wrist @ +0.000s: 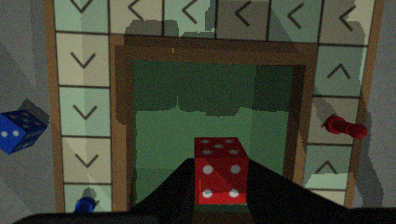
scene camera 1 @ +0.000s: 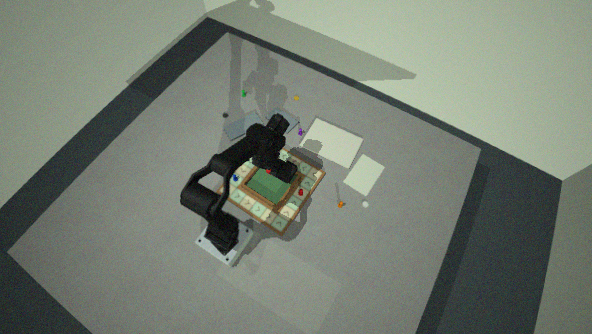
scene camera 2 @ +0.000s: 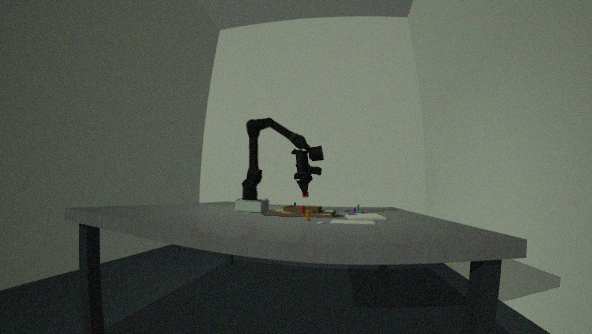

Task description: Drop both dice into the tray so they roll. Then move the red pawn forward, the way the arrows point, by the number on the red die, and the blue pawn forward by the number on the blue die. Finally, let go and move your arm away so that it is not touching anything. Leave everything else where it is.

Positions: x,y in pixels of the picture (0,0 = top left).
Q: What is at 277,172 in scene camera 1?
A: My gripper.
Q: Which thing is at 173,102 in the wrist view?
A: A green tray.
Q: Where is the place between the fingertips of my gripper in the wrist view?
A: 217,165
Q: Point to a green tray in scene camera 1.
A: At 272,188
